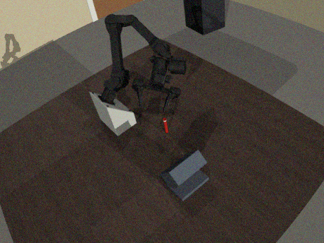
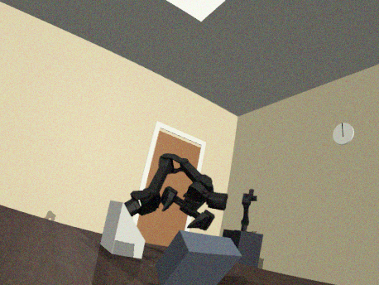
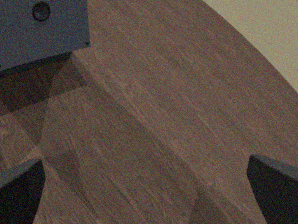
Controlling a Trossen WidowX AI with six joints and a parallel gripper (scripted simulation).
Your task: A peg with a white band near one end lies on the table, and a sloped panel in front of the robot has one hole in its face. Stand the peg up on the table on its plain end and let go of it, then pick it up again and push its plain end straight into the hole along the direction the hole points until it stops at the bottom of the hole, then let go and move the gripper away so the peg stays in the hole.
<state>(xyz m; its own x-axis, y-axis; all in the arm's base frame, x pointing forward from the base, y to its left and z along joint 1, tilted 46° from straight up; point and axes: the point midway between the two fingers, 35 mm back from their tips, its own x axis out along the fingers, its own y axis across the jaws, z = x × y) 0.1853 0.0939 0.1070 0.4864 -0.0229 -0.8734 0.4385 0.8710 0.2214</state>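
Right now my gripper tip is 11 cm above the red peg and 4 cm to the right of it. Also, from my gripper tip: sloped panel 24 cm ahead, 9 cm below, 3 cm to the right.
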